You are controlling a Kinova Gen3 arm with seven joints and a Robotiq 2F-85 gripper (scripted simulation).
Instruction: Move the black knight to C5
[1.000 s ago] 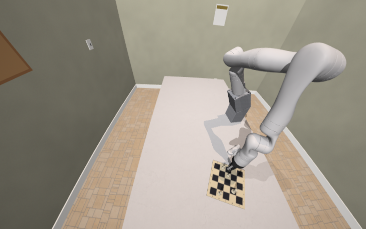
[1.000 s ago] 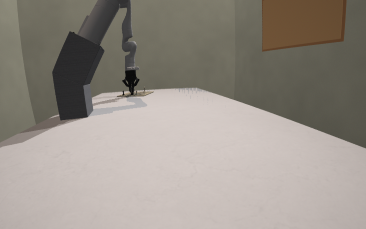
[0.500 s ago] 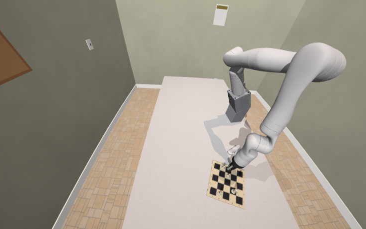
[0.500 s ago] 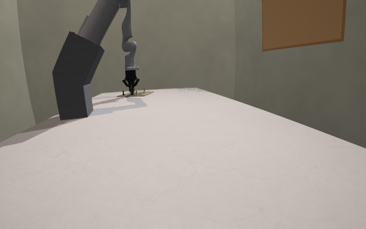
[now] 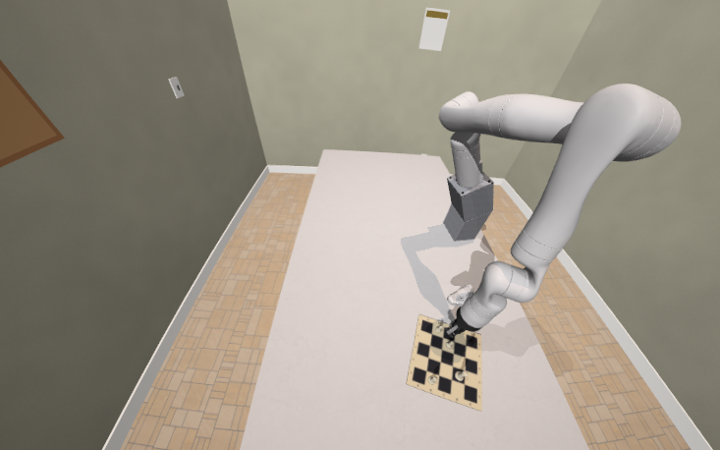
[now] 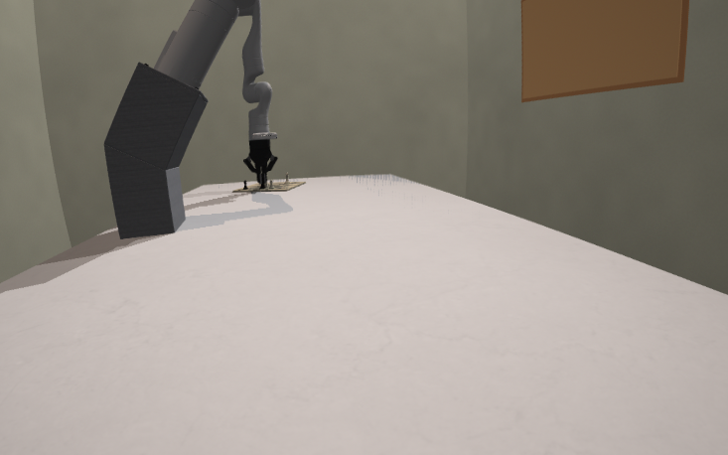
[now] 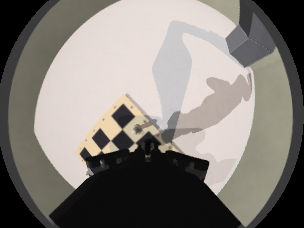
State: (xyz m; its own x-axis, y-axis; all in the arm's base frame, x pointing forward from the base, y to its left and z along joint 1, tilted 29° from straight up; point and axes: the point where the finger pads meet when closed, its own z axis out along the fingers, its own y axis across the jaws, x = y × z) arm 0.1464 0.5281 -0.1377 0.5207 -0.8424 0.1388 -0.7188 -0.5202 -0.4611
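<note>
The black knight lies 20 mm below my hand. The rest, counted from my hand: light piece (70 mm ahead, 140 mm to the left, 20 mm below); then chessboard (10 mm ahead, 70 mm to the left, 40 mm below); then black pawn (70 mm behind, 10 mm to the left, 20 mm below).
</note>
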